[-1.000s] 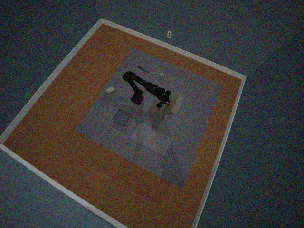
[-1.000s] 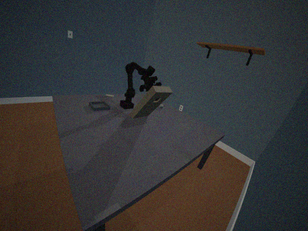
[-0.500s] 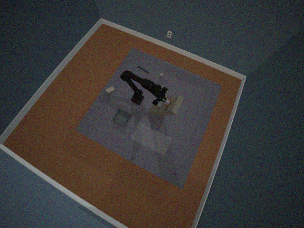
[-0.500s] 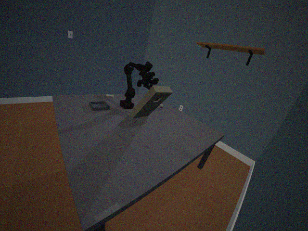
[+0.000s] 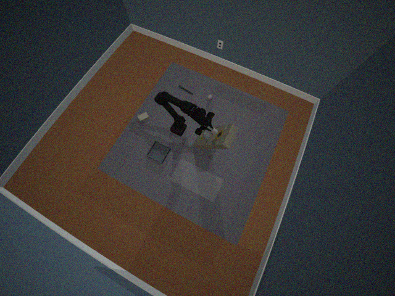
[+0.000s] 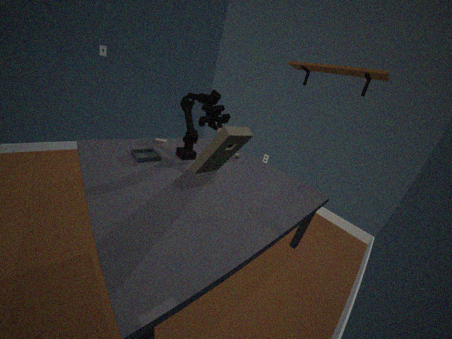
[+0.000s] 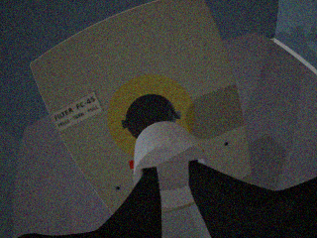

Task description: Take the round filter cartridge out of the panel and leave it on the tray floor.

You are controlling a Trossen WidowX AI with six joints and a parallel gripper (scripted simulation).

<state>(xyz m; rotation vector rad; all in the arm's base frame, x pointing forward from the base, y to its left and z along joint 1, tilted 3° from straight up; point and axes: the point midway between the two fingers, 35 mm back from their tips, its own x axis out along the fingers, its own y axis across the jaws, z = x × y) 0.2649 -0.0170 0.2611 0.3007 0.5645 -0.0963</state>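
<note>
My gripper tip is 100 mm above the cream service panel and 30 mm short of it. From my gripper tip the other things lie so: small cream block 670 mm behind, 280 mm below, 30 mm to the right; dark square tray 360 mm behind, 270 mm to the right, 270 mm below; white round filter cartridge 10 mm below, 10 mm ahead.
</note>
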